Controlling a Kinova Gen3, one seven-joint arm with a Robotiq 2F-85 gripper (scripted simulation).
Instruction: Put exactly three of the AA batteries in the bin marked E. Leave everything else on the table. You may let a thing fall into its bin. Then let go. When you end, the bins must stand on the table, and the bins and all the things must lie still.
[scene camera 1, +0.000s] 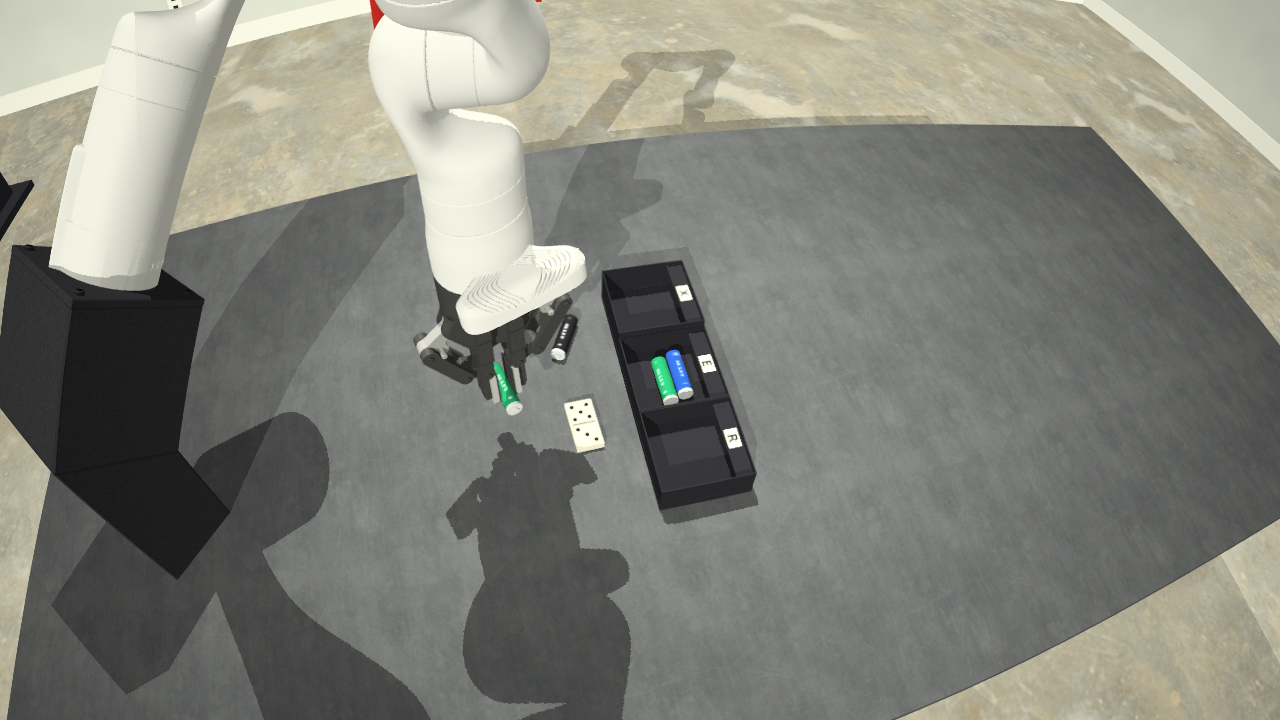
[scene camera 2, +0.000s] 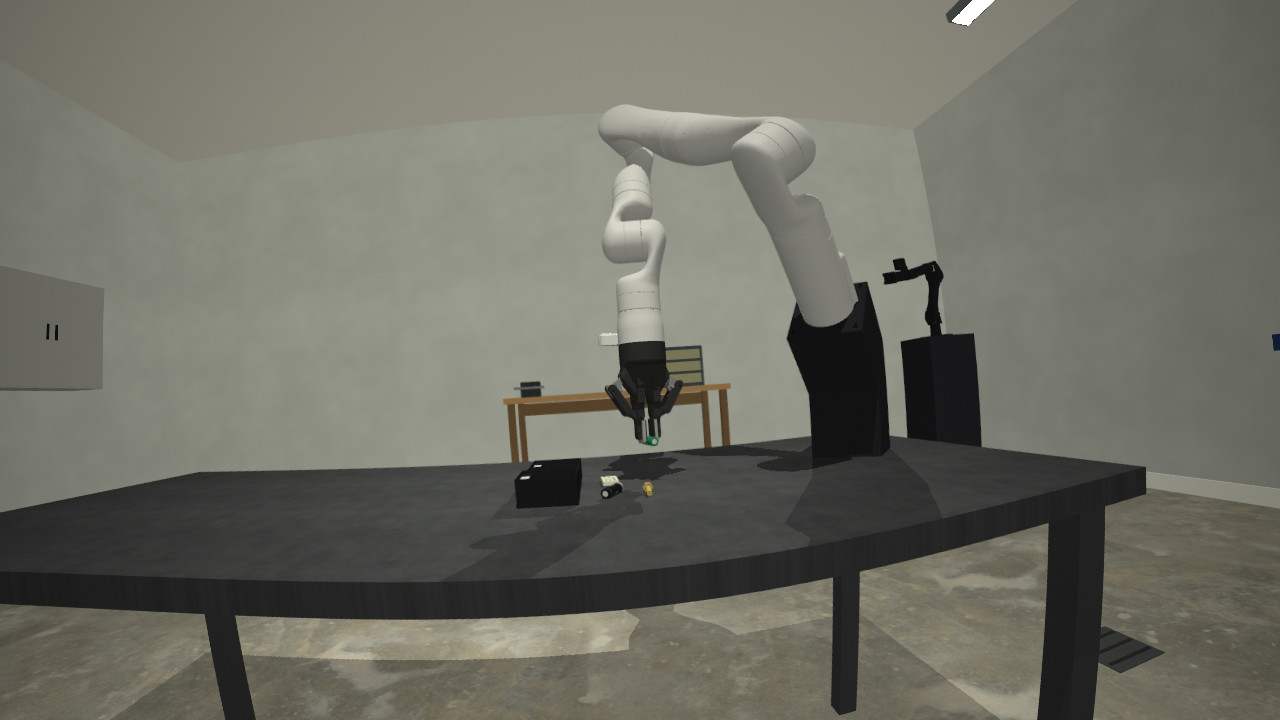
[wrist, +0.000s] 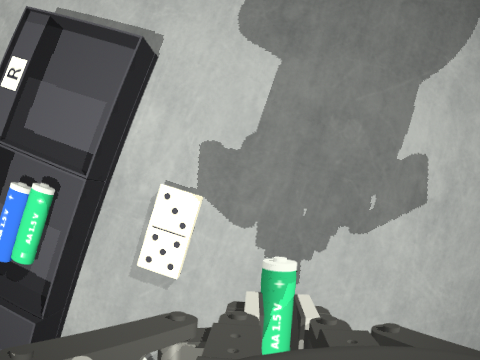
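My gripper (scene camera 1: 504, 391) is 0.66 m from the lens. Then there is a blue AA battery (scene camera 1: 677, 369), and for that battery I get 0.72 m from the lens.
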